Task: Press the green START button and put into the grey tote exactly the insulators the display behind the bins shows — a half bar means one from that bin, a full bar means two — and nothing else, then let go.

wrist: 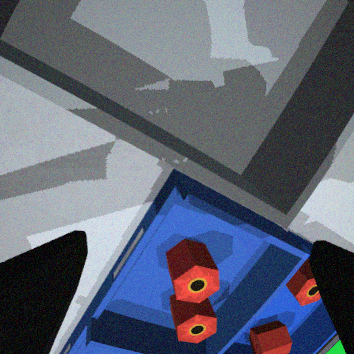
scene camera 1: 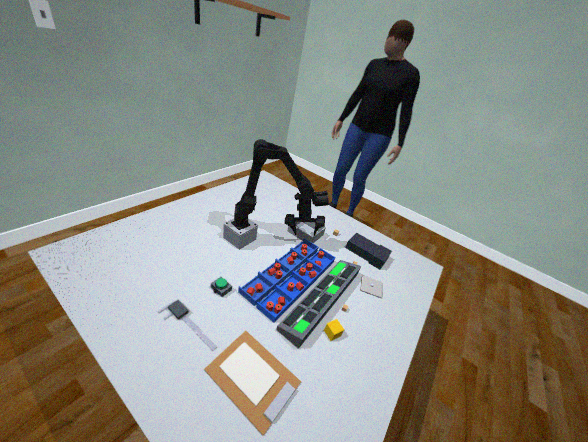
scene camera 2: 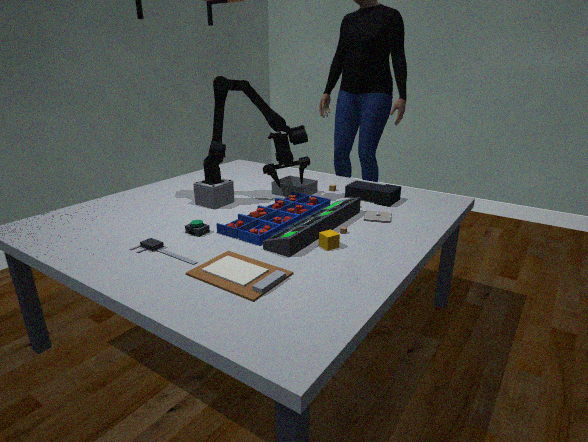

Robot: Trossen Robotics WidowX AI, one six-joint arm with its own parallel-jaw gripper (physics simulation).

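Note:
My gripper [scene camera 1: 306, 231] [scene camera 2: 291, 184] [wrist: 201, 248] is open and empty, pointing down above the table between the grey tote [scene camera 1: 311, 236] [scene camera 2: 309, 188] [wrist: 220, 160] and the far end of the blue bins [scene camera 1: 266, 311] [scene camera 2: 240, 237] [wrist: 90, 320]. No insulator shows in the visible part of the tote's floor. Red insulators [scene camera 1: 304, 249] [wrist: 197, 280] lie in the bins, two of them in the far corner bin between the fingers in the wrist view. The display [scene camera 1: 299, 340] [scene camera 2: 285, 247] shows a longer green bar at its far end and two shorter ones. The START button [scene camera 1: 221, 283] [scene camera 2: 197, 223] is green.
A black box [scene camera 1: 368, 250] [scene camera 2: 372, 193], a yellow cube [scene camera 1: 334, 330] [scene camera 2: 329, 240] and a pale flat plate [scene camera 1: 371, 286] are beyond the display. A caliper [scene camera 1: 178, 309] and a clipboard [scene camera 1: 225, 369] lie nearer the cameras. A person [scene camera 1: 385, 95] stands behind the table.

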